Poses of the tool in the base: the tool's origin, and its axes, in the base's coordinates. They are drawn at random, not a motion.
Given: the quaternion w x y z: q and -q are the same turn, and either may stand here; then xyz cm.
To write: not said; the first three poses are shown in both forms.
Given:
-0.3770, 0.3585, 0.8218, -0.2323, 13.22, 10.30, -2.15
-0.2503, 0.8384, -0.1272, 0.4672, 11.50, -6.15, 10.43
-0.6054, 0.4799, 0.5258, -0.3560, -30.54, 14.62, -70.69
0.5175, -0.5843, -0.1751, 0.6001, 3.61, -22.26, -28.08
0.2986, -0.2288, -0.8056, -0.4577, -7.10, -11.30, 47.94
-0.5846, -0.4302, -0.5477, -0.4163, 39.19, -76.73, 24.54
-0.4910, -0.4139, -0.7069, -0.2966, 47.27, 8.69, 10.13
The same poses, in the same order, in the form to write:
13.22, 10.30, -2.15, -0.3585, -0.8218, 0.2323, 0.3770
11.50, -6.15, 10.43, -0.8384, 0.1272, -0.4672, 0.2503
-30.54, 14.62, -70.69, -0.4799, -0.5258, 0.3560, 0.6054
3.61, -22.26, -28.08, -0.5843, -0.1751, 0.6001, 0.5175
-7.10, -11.30, 47.94, -0.2288, -0.8056, -0.4577, 0.2986
39.19, -76.73, 24.54, 0.4302, 0.5477, 0.4163, 0.5846
47.27, 8.69, 10.13, 0.4139, 0.7069, 0.2966, 0.4910

